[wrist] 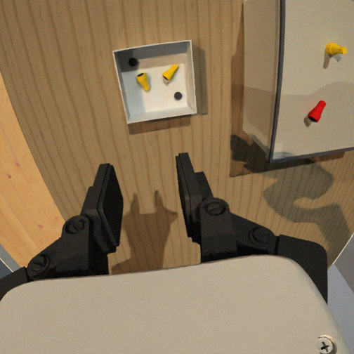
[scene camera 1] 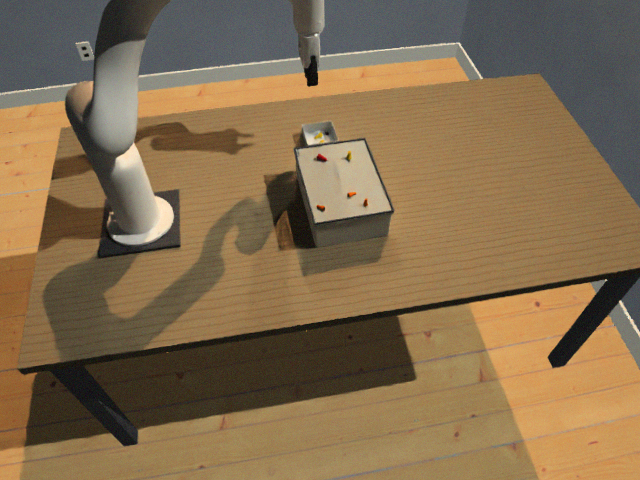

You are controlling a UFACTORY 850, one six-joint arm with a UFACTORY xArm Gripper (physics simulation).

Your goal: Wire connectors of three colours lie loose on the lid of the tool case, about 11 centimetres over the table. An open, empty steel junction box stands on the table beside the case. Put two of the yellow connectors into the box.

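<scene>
Two yellow connectors lie apart on the floor of the junction box [scene camera 1: 308,135] [wrist: 124,95]; in the wrist view one connector [wrist: 143,81] is at the left and the other [wrist: 170,72] at the upper right. A third yellow connector [scene camera 1: 349,156] [wrist: 336,49] lies on the lid of the tool case [scene camera 1: 330,178] [wrist: 300,137]. The box stands on the table behind the case. My gripper [scene camera 1: 312,83] [wrist: 147,177] is partly open with nothing between its fingers. It hangs high above the table, near the box and higher than the case lid.
A red connector [scene camera 1: 322,157] [wrist: 317,111] lies on the lid near the yellow one. Three orange connectors [scene camera 1: 351,194] [scene camera 1: 366,202] [scene camera 1: 321,207] lie toward the lid's front. The arm's base stands at the left of the table [scene camera 1: 465,180] [wrist: 60,95].
</scene>
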